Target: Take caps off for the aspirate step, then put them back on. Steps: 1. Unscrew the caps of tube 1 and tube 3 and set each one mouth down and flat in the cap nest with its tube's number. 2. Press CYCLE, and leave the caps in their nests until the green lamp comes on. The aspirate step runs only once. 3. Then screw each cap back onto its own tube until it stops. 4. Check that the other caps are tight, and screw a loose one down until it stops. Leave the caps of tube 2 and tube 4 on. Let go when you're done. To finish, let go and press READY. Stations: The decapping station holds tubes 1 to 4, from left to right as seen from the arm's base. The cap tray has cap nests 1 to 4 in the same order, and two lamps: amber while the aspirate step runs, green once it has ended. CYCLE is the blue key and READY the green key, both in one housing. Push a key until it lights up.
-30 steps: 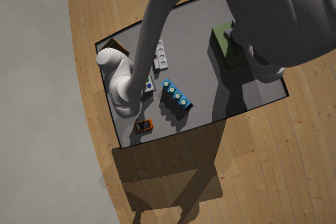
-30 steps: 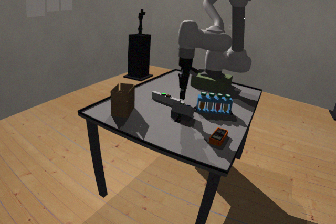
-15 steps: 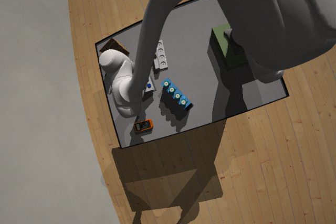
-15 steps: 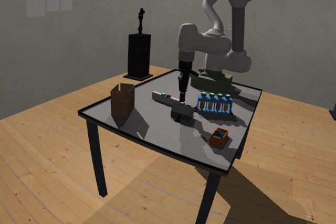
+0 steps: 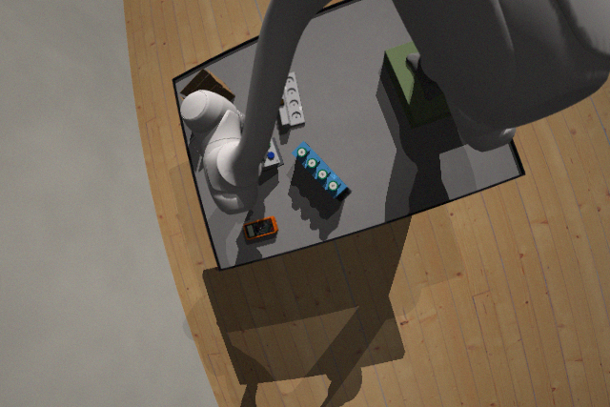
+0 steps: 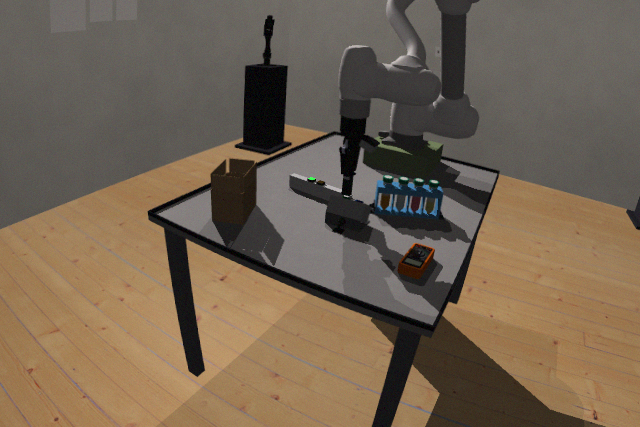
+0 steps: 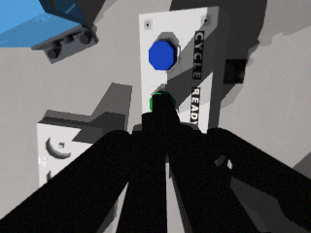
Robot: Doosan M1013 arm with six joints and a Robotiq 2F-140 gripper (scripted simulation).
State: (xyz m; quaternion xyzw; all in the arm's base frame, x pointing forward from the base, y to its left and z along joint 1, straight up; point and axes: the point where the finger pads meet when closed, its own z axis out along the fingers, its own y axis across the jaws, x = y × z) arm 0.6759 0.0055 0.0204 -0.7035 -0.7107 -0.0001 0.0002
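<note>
Right now the green key is 40 mm below my hand. From my hand the other things lie so: cap 2: 160 mm behind, 190 mm to the left; key housing: 20 mm ahead, 20 mm to the left, 60 mm below; blue key: 40 mm to the left, 40 mm below.
</note>
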